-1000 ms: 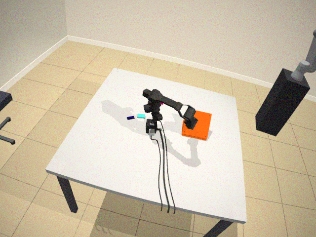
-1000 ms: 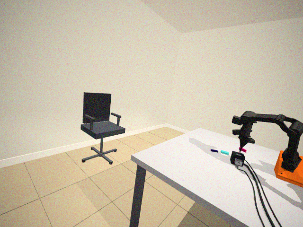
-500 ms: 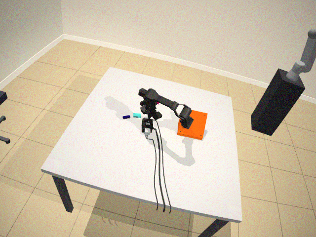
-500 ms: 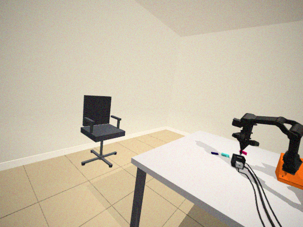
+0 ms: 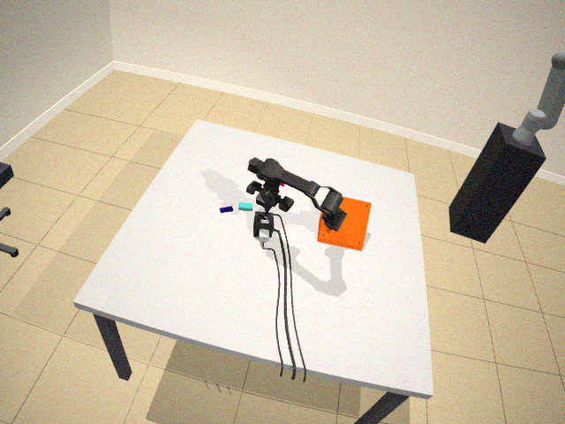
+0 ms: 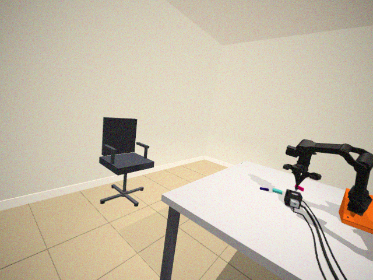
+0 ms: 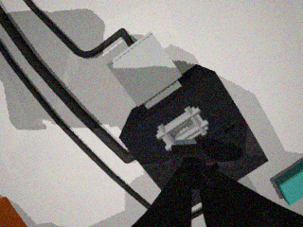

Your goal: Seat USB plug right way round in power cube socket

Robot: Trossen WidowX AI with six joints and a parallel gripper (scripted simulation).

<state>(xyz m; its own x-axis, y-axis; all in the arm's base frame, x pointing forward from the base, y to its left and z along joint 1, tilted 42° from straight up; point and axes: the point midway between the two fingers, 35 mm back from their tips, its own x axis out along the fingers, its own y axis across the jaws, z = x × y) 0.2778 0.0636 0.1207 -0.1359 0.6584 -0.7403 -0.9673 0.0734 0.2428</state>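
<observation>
Now: the USB plug 20 mm below my gripper tip. From my gripper tip the other things lie so: cyan block 130 mm below, 120 mm to the right, 120 mm ahead; then magenta block 360 mm to the right, 120 mm below, 40 mm ahead.
</observation>
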